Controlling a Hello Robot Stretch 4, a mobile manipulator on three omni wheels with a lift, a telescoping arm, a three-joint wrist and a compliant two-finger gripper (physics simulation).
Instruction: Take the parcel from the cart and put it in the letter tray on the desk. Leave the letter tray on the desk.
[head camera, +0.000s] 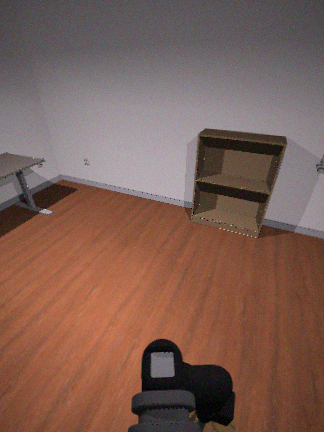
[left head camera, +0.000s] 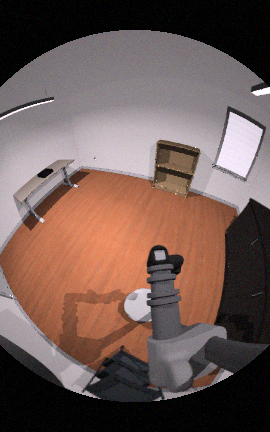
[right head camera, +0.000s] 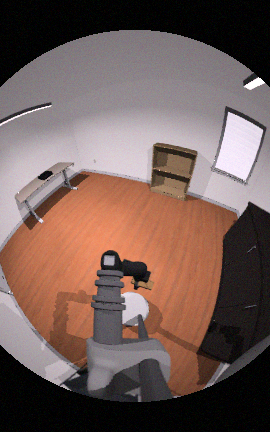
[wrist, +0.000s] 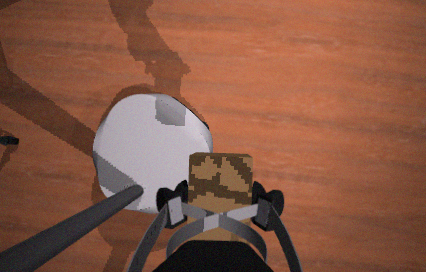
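Where they show: gripper, fingertip midpoint: (right head camera: 138, 281) (wrist: 219, 196); robot's base at its link origin: (left head camera: 142, 304) (right head camera: 130, 307) (wrist: 161, 151).
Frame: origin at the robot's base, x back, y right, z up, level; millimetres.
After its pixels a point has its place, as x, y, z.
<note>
The parcel, a tan box (wrist: 220, 175) {-229, 65, 823} (right head camera: 143, 284) {-193, 118, 823}, is between the two fingertips of my gripper (wrist: 219, 196) {-219, 87, 788} in the wrist view, which is shut on it and holds it above the floor. The desk (head camera: 14, 164) {-2439, -1635, 693} (left head camera: 39, 184) {-1672, -1790, 683} (right head camera: 39, 186) {-1674, -1780, 676} stands along the left wall, far from the gripper. A flat black thing, which looks like the letter tray (left head camera: 45, 173) {-2094, -1905, 695} (right head camera: 45, 175) {-2107, -1916, 695}, lies on the desk top. The cart (left head camera: 125, 376) {835, -210, 370} shows in part at the bottom of the left head view, behind my arm.
An open tan bookshelf (head camera: 234, 187) {-2042, 808, 537} (left head camera: 175, 168) {-2077, 817, 553} (right head camera: 172, 171) {-2085, 816, 553} stands against the far wall. A dark cabinet (left head camera: 250, 270) {-34, 1176, 592} (right head camera: 247, 280) {-20, 1169, 618} stands on the right. My round white base (wrist: 145, 145) {-1, -30, 187} (left head camera: 137, 305) {-1, -57, 187} (right head camera: 136, 307) {-17, 73, 187} is on the floor below the arm.
</note>
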